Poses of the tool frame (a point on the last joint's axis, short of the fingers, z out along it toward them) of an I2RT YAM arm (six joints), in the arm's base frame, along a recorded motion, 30 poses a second.
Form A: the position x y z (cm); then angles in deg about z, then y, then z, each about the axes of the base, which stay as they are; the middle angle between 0 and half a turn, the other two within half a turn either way.
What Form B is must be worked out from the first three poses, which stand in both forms.
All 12 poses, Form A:
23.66 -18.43 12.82 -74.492 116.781 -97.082
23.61 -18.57 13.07 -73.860 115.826 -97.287
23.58 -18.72 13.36 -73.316 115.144 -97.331
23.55 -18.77 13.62 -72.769 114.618 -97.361
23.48 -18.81 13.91 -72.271 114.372 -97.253
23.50 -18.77 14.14 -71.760 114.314 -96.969
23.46 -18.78 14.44 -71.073 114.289 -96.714
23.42 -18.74 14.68 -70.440 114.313 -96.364
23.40 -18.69 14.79 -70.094 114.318 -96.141
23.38 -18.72 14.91 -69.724 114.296 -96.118
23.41 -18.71 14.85 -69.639 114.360 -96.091
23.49 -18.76 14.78 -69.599 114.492 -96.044
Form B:
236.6 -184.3 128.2 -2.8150 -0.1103 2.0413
236.1 -185.7 130.7 -2.8042 -0.1144 2.0247
235.8 -187.2 133.6 -2.7958 -0.1158 2.0128
235.5 -187.7 136.2 -2.7871 -0.1167 2.0036
234.8 -188.1 139.1 -2.7797 -0.1153 1.9992
235.0 -187.7 141.4 -2.7730 -0.1108 1.9979
234.6 -187.8 144.4 -2.7629 -0.1068 1.9973
234.2 -187.4 146.8 -2.7543 -0.1012 1.9975
234.0 -186.9 147.9 -2.7499 -0.0976 1.9974
233.8 -187.2 149.1 -2.7436 -0.0973 1.9970
234.1 -187.1 148.5 -2.7422 -0.0968 1.9981
234.9 -187.6 147.8 -2.7417 -0.0960 2.0004

